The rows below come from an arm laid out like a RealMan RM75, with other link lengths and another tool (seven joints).
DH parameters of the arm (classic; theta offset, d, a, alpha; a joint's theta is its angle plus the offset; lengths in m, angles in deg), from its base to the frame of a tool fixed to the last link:
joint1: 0 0.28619 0 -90
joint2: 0 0 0 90
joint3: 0 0.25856 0 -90
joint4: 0 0 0 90
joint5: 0 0.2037 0 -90
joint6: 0 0 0 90
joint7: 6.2 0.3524 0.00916 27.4
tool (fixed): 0 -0.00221 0 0
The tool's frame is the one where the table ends.
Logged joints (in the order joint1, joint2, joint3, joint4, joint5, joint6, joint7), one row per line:
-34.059 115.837 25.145 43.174 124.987 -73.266 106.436
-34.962 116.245 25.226 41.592 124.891 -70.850 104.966
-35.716 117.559 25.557 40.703 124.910 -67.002 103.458
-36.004 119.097 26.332 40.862 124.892 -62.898 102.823
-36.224 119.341 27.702 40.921 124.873 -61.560 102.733
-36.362 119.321 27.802 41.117 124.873 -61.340 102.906
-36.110 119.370 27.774 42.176 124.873 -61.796 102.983
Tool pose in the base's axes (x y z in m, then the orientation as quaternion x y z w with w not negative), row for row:
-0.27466 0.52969 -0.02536 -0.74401 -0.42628 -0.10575 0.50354
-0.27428 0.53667 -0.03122 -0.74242 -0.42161 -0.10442 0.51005
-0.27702 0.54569 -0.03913 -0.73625 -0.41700 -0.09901 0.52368
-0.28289 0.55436 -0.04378 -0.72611 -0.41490 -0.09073 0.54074
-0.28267 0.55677 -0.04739 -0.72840 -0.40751 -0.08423 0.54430
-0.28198 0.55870 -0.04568 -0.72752 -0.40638 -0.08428 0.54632
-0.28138 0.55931 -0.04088 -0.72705 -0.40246 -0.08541 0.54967
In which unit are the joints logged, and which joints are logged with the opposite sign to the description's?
The joints are logged in degrees. Opposite sign: joint2, joint6, joint7.
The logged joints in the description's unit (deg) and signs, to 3 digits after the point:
-34.059 -115.837 25.145 43.174 124.987 73.266 -106.436
-34.962 -116.245 25.226 41.592 124.891 70.850 -104.966
-35.716 -117.559 25.557 40.703 124.910 67.002 -103.458
-36.004 -119.097 26.332 40.862 124.892 62.898 -102.823
-36.224 -119.341 27.702 40.921 124.873 61.560 -102.733
-36.362 -119.321 27.802 41.117 124.873 61.340 -102.906
-36.110 -119.370 27.774 42.176 124.873 61.796 -102.983

